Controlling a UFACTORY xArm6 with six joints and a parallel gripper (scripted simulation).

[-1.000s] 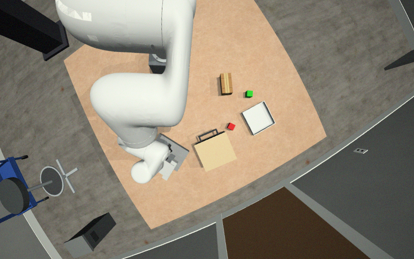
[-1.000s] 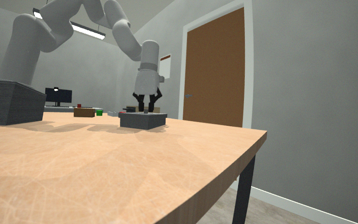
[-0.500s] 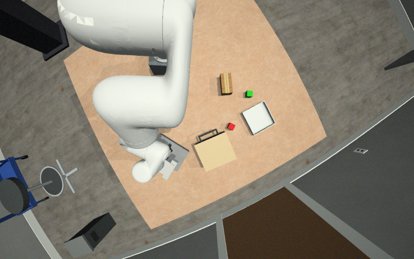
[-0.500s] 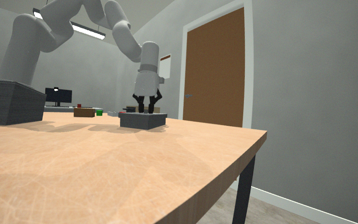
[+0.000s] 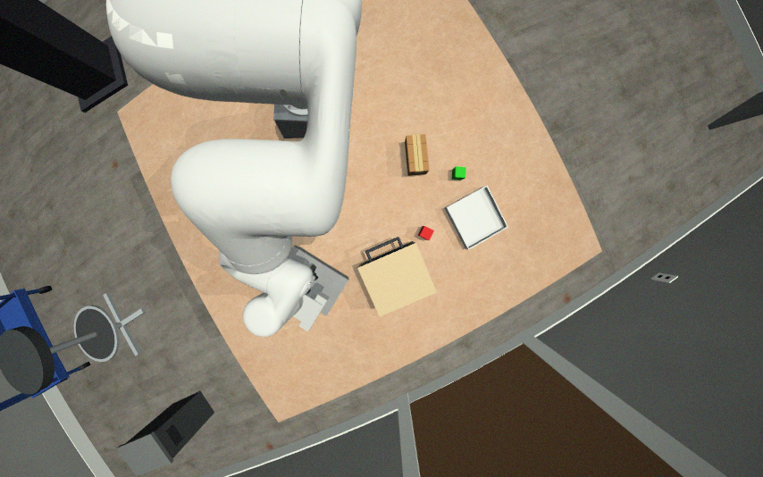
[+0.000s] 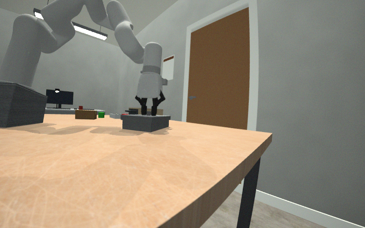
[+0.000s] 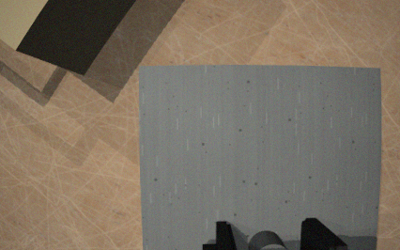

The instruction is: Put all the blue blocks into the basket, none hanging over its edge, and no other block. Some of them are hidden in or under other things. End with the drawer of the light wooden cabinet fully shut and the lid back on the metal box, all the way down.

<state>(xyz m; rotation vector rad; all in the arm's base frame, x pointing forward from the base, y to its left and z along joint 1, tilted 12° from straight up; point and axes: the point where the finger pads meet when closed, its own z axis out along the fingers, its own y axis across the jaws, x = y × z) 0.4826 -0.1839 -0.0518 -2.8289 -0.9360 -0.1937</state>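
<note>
My hand is 5 cm above the metal box. Round my hand: light wooden cabinet: 24 cm to the left, 7 cm ahead, 3 cm below; then small brown box: 43 cm to the left, 23 cm behind, 4 cm below; then red block: 37 cm to the left, 5 cm below, 1 cm behind.
</note>
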